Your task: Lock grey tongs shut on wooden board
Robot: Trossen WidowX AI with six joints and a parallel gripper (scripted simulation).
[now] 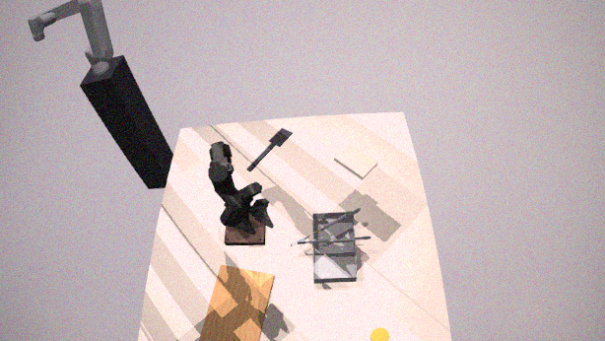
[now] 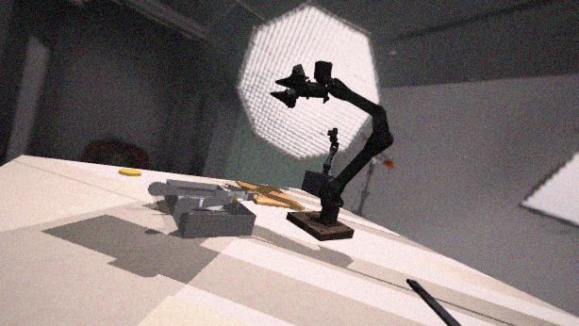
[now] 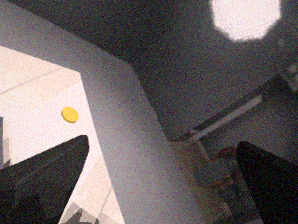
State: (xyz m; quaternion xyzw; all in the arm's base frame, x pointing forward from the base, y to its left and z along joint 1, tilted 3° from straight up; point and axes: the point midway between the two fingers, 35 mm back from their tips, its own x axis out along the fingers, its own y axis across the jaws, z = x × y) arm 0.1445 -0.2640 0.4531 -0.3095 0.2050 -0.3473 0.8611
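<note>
My gripper tip is 44 cm above the grey roasting tin, 21 cm short of it and 13 cm to the right of it. From my gripper tip the other things lie so: yellow disc (46 cm below, 36 cm ahead, 27 cm to the right); pale square tile (58 cm to the left, 46 cm below, 35 cm ahead); wooden board (46 cm below, 20 cm behind, 12 cm to the right).
</note>
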